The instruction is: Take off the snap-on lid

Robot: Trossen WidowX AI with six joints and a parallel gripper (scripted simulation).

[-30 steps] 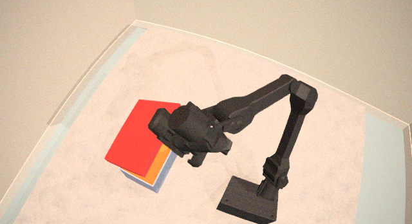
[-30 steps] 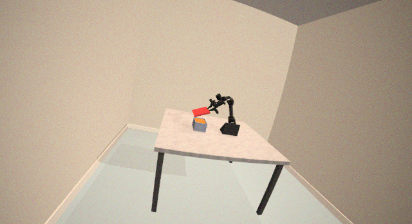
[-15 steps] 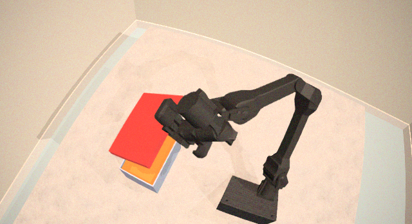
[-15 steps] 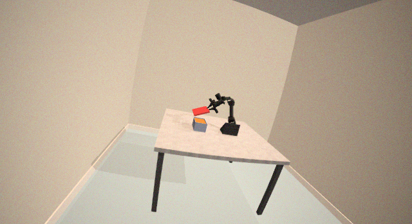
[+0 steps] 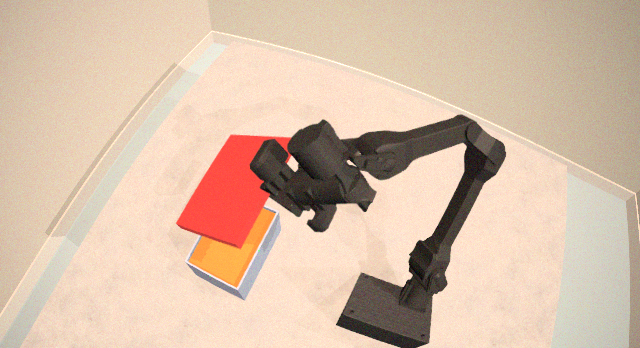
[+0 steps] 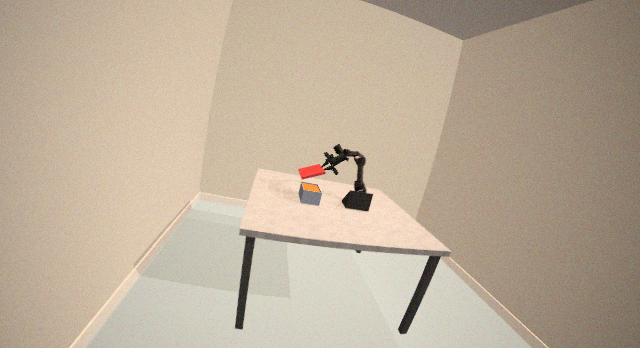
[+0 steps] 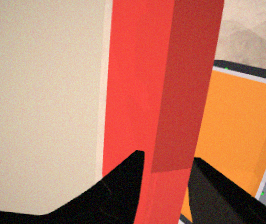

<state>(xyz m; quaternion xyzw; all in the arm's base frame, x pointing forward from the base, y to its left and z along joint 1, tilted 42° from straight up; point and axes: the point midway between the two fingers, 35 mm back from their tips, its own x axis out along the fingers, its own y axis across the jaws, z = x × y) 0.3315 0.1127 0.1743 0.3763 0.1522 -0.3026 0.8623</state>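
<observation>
The red lid is 7 cm ahead of my gripper tip and 3 cm below it. Also, from my gripper tip: storage box 18 cm below, 7 cm to the left, 6 cm ahead.
</observation>
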